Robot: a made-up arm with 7 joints. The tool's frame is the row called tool.
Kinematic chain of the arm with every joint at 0, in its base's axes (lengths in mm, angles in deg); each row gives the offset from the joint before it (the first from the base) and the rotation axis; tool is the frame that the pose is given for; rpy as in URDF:
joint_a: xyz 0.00 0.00 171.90 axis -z
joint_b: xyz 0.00 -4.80 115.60 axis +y
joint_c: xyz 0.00 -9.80 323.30 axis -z
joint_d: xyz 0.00 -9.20 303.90 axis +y
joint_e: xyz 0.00 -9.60 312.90 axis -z
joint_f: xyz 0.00 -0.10 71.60 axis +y
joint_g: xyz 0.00 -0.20 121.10 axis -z
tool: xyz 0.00 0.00 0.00 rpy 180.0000 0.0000 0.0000
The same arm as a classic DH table. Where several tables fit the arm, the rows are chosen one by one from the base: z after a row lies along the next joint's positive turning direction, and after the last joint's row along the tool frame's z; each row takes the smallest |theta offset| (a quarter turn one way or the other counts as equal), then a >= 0, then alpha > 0; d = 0 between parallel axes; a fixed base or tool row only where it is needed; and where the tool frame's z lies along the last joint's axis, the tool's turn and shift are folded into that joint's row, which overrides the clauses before.
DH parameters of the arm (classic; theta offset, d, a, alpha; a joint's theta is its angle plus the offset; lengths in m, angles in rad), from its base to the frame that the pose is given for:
base (fixed): 0.0000 0.0000 0.0000 3.1416
joint_a: 0.0000 -0.2875 0.0000 1.5708
joint_b: 0.0000 -0.0146 0.0000 -1.5708
joint_c: 0.0000 -0.6272 0.0000 1.5708
joint_d: 0.0000 -0.0188 0.0000 -1.5708
joint_e: 0.0000 -0.3845 0.0000 1.5708
joint_f: 0.0000 -0.0003 0.0000 -1.5708
joint_g: 0.0000 -0.1211 0.0000 0.0000

